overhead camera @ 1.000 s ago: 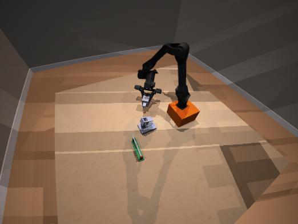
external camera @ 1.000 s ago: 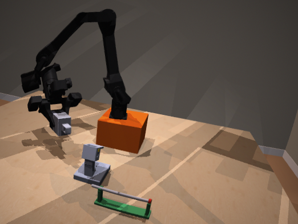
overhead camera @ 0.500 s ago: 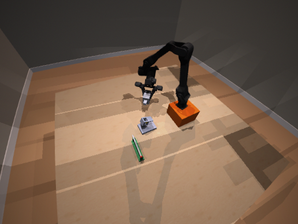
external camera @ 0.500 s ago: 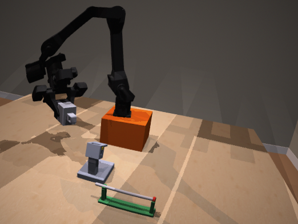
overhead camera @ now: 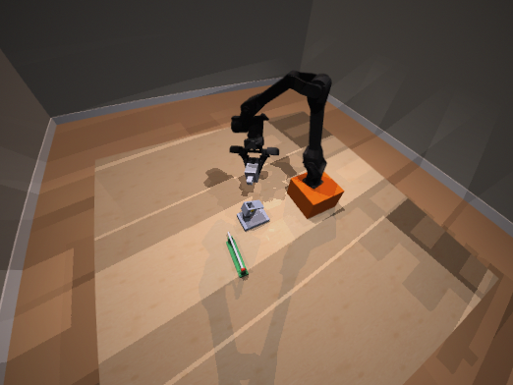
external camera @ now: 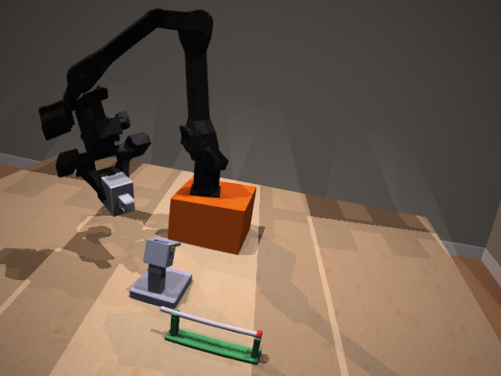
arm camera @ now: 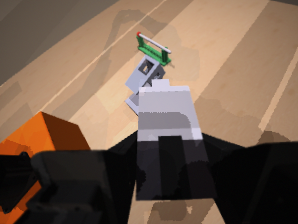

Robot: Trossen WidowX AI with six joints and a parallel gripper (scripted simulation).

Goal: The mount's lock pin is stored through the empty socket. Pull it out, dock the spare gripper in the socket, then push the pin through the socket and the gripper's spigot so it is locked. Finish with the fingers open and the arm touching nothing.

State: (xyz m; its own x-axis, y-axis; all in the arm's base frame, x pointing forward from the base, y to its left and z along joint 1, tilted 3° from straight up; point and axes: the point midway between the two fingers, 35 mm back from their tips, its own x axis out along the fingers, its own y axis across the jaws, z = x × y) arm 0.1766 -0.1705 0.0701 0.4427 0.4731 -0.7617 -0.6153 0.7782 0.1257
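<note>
Right now my gripper tip is 100 mm to the right of the socket, 80 mm short of it and 80 mm above it. Round my gripper tip: green rack: 220 mm ahead, 200 mm to the left, 110 mm below; then spare gripper: 10 mm ahead, 10 mm above.
</note>
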